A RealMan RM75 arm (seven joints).
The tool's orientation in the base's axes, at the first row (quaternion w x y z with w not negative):
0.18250, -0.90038, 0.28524, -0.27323
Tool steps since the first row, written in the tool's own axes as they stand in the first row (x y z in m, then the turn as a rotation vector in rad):
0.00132, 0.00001, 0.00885, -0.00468, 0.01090, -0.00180
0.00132, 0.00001, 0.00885, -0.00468, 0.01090, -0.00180
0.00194, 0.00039, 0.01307, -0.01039, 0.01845, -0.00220
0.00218, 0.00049, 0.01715, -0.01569, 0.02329, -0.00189
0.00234, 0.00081, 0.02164, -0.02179, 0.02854, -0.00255
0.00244, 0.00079, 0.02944, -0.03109, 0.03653, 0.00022
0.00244, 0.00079, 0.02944, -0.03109, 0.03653, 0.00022
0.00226, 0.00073, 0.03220, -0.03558, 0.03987, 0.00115
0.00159, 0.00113, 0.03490, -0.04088, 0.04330, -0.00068
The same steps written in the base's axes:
0.00618, 0.00071, -0.00643, -0.00880, -0.00584, -0.00569
0.00618, 0.00071, -0.00643, -0.00880, -0.00584, -0.00569
0.00896, 0.00077, -0.00968, -0.01610, -0.00823, -0.01124
0.01152, 0.00125, -0.01284, -0.02156, -0.00865, -0.01589
0.01417, 0.00168, -0.01645, -0.02832, -0.00907, -0.02028
0.01890, 0.00298, -0.02252, -0.03638, -0.00904, -0.02993
0.01890, 0.00298, -0.02252, -0.03638, -0.00904, -0.02993
0.02045, 0.00361, -0.02472, -0.04030, -0.00870, -0.03402
0.02143, 0.00418, -0.02730, -0.04645, -0.00841, -0.03630

